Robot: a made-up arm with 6 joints.
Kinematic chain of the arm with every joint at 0, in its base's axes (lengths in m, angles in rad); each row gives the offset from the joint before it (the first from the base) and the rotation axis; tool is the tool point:
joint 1: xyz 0 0 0.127 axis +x
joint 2: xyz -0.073 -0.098 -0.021 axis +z
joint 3: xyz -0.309 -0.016 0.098 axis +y
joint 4: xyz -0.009 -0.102 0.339 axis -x
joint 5: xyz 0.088 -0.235 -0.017 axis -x
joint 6: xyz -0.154 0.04 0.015 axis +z
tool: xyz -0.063 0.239 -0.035
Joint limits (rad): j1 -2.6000..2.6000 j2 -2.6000..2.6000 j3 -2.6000..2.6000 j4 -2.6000..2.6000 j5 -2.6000..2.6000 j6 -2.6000..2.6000
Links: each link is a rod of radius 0.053 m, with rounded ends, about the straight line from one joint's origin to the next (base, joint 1, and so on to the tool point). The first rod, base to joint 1, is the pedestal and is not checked.
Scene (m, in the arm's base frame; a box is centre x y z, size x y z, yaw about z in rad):
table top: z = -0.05
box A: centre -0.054 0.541 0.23 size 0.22 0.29 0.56 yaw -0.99
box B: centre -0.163 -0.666 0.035 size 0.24 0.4 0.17 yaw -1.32
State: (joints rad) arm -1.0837 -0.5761 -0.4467 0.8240 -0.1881 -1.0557
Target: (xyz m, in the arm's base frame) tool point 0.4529 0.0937 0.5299
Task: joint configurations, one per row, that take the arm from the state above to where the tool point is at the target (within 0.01 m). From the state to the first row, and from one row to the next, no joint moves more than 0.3 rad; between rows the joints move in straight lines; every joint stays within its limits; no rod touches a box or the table.
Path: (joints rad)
1: -0.8462 -0.6998 -0.3928 1.0128 -0.4742 -1.0324
2: -0.6086 -0.8234 -0.3390 1.2017 -0.7602 -1.0091
3: -0.3711 -0.9471 -0.2851 1.3905 -1.0463 -0.9858
4: -0.1335 -1.0707 -0.2313 1.5793 -1.3323 -0.9625
5: 0.1040 -1.1944 -0.1774 1.7681 -1.6184 -0.9392
6: 0.3416 -1.3181 -0.1236 1.9570 -1.9044 -0.9159
7: 0.3210 -1.5744 -0.2526 1.8153 -1.6768 -0.8425
8: 0.3005 -1.8308 -0.3816 1.6737 -1.4493 -0.7692
9: 0.2800 -2.0872 -0.5106 1.5321 -1.2217 -0.6958
10: 0.2594 -2.3436 -0.6397 1.3905 -0.9942 -0.6225
11: 0.2389 -2.6000 -0.7687 1.2489 -0.7666 -0.5491

